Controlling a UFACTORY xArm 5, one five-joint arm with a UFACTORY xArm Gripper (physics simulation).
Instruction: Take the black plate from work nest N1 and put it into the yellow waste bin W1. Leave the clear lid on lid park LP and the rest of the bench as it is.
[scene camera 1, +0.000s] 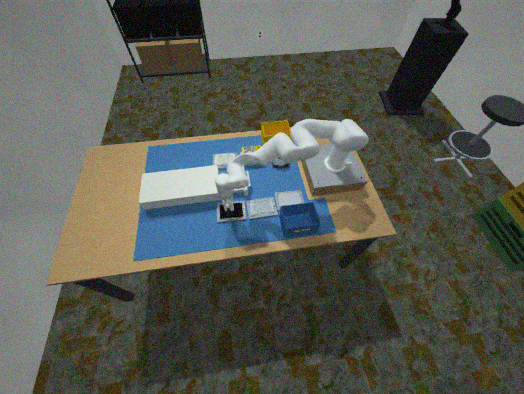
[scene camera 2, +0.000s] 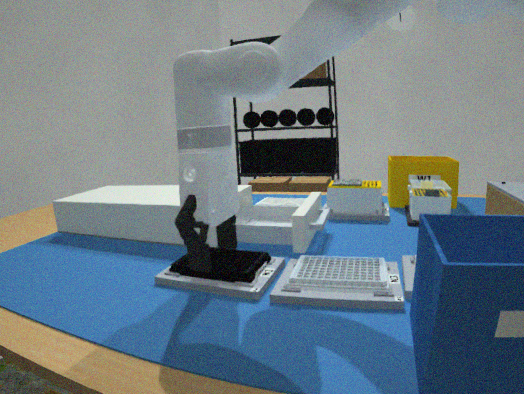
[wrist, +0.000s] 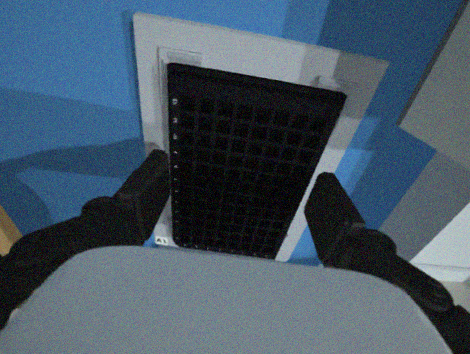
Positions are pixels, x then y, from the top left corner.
Labels:
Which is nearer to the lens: the long white device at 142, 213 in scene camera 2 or the black plate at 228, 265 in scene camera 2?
The black plate.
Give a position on a long white device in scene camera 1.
At 170, 188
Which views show the long white device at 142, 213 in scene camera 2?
Scene camera 1, scene camera 2 and the wrist view: all of them.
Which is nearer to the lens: the long white device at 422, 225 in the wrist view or the black plate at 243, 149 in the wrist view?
The black plate.

